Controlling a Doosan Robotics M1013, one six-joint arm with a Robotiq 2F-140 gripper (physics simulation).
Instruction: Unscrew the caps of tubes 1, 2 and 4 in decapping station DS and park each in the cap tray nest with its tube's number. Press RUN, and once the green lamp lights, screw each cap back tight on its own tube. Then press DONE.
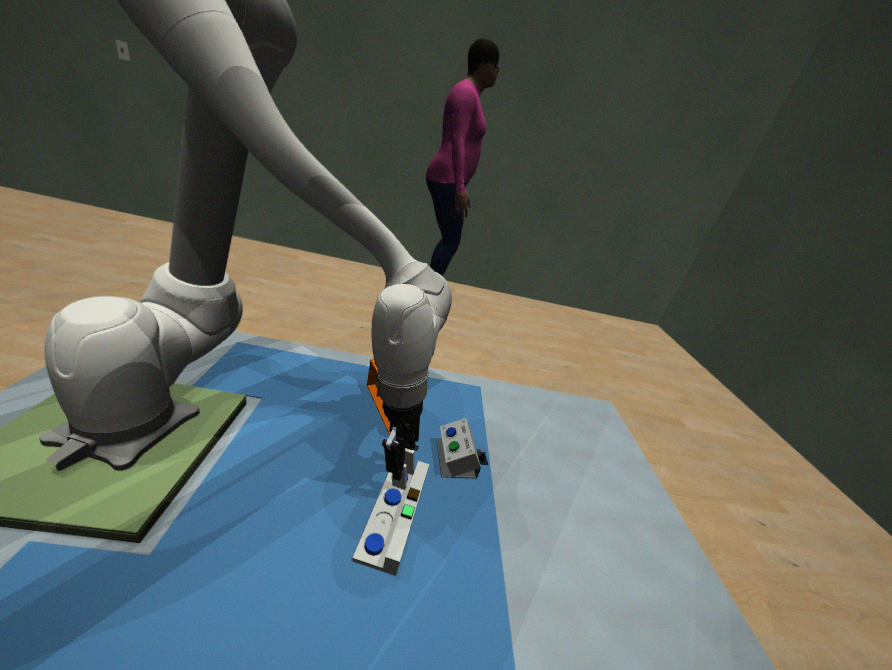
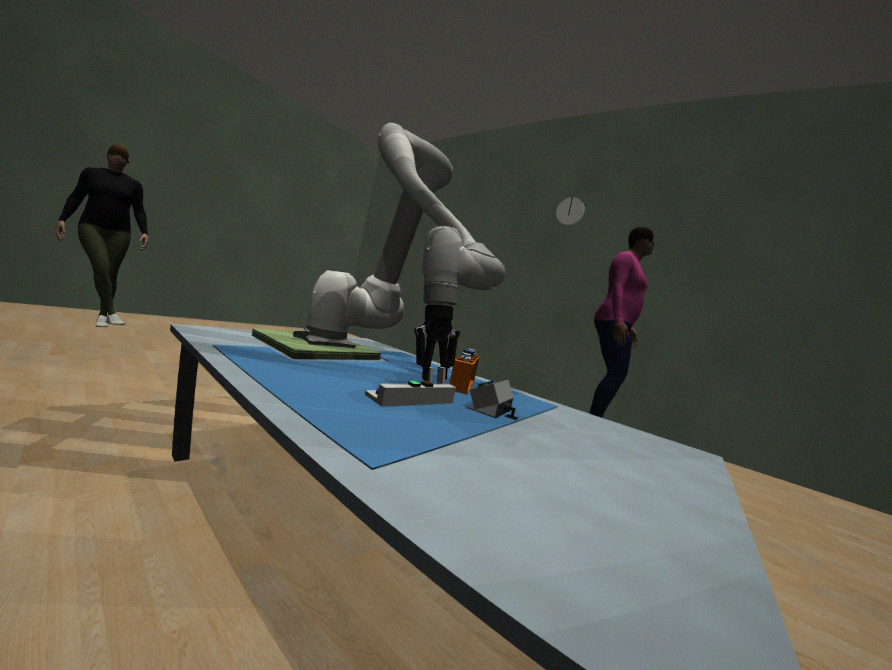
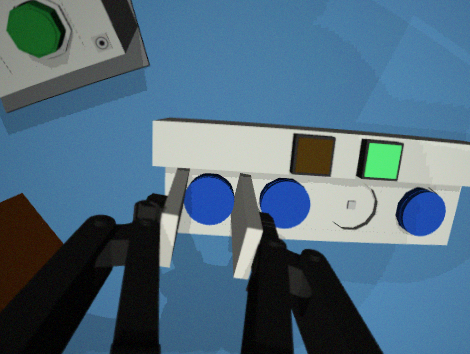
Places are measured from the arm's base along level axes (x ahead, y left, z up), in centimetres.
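Pixels of known places: gripper, fingertip midpoint: (image 1: 403, 479) (image 3: 211, 188); arm's base at its link origin: (image 1: 128, 425) (image 2: 325, 341).
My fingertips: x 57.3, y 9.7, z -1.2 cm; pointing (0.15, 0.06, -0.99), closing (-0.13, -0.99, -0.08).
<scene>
For each thing: its middle in the pictures, then the offset to it from my fingertips. "spot": a spot on its surface instead.
- white cap tray at the middle of its body: (image 3: 328, 193) (image 1: 395, 505) (image 2: 412, 389) dy -7.7, dx +0.6, dz +1.3 cm
- end cap at the middle of its body: (image 3: 209, 198) dy +0.1, dx -0.8, dz -0.1 cm
- far-end cap at the middle of its body: (image 3: 419, 211) (image 1: 374, 544) dy -15.4, dx -0.6, dz -0.1 cm
- remaining nest at a spot on its surface: (image 3: 375, 205) spot: dy -12.1, dx -0.5, dz -0.6 cm
- green lamp at the middle of its body: (image 3: 383, 161) (image 1: 408, 510) dy -9.7, dx +3.4, dz +3.9 cm
- amber lamp at the middle of its body: (image 3: 314, 156) (image 1: 413, 493) dy -5.7, dx +3.4, dz +3.9 cm
- orange rack at the middle of its body: (image 1: 390, 393) (image 2: 465, 370) dy +21.8, dx -11.3, dz +3.7 cm
- grey control box at the middle of its body: (image 3: 16, 12) (image 1: 459, 446) (image 2: 492, 394) dy +11.8, dx +10.1, dz +2.8 cm
- blue button at the middle of its body: (image 1: 451, 432) dy +13.2, dx +7.3, dz +5.0 cm
- green button at the middle of its body: (image 3: 37, 28) (image 1: 454, 446) dy +8.9, dx +8.8, dz +5.0 cm
The white cap tray (image 1: 400, 539) (image 2: 416, 395) (image 3: 225, 145) has a row of four nests. Blue caps sit in three: an end cap (image 3: 209, 199), its neighbour (image 1: 392, 496) (image 3: 285, 203) and the far-end cap (image 1: 374, 543) (image 3: 421, 212). The remaining nest (image 3: 375, 205) is empty. My gripper (image 1: 405, 473) (image 2: 434, 377) (image 3: 211, 188) points down, shut on the end cap nearest the orange rack, its pads against both sides. That cap is still down in its nest. The green lamp (image 1: 408, 510) (image 3: 382, 160) is lit; the amber lamp (image 1: 413, 493) (image 3: 313, 155) is dark. Nest numbers are unreadable.
The orange rack (image 1: 377, 396) (image 2: 463, 375) (image 3: 25, 255) stands behind the gripper, with small tube tops (image 2: 469, 353) above it. A grey control box (image 2: 492, 397) with a blue button (image 1: 451, 432) and a green button (image 1: 453, 445) (image 3: 34, 29) stands beside the tray.
</scene>
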